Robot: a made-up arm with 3 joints. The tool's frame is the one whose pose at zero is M.
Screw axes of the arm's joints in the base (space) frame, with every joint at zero. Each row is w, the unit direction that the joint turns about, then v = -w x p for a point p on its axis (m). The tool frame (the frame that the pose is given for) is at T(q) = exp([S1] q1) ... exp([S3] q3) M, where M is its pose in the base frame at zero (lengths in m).
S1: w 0 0 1 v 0 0 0
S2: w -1 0 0 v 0 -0.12 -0.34
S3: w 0 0 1 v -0.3 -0.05 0
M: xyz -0.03 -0.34 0.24 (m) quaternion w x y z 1 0 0 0
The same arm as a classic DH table. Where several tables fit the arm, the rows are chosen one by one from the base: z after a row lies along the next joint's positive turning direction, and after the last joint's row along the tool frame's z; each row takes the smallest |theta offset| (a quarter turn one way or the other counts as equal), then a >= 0, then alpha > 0; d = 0 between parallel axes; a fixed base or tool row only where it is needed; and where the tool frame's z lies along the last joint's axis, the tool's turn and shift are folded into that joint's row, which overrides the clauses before.
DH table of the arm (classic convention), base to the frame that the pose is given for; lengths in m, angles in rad. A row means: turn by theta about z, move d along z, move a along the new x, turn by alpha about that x. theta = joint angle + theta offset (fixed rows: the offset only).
joint 1: a 0.34; alpha 1.5708; d 0.12; theta_offset -1.5708
joint 2: a -0.04; alpha -1.5708; d -0.05; theta_offset 0
joint 3: a 0.0894; alpha 0; d 0; theta_offset -1.1071
tool (fixed): a 0; alpha 0; d 0.12; theta_offset 2.6779

